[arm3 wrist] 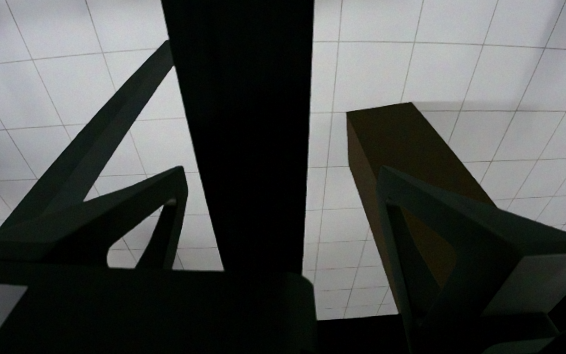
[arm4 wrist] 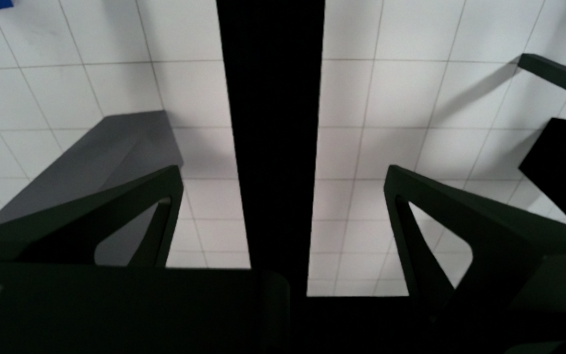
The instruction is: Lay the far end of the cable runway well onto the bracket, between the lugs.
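A broad black bar, which looks like part of the cable runway (arm3 wrist: 242,75) (arm4 wrist: 272,75), runs down the middle of both wrist views and passes between the spread fingers, with a visible gap on each side. Arm3's gripper (arm3 wrist: 282,170) is open around the line of the bar, touching neither edge. Arm4's gripper (arm4 wrist: 283,168) is open in the same way. Another black stretch crosses low in both views, partly hidden by the gripper bodies. The bracket and its lugs cannot be made out. Arm1's and arm2's grippers do not show.
In the arm3 wrist view a brown box-shaped post (arm3 wrist: 405,145) stands behind the right finger, and a dark slanting beam (arm3 wrist: 120,110) is at left. In the arm4 wrist view a grey block (arm4 wrist: 135,145) is at left, and a black block (arm4 wrist: 550,155) and dark bar (arm4 wrist: 545,69) are at right.
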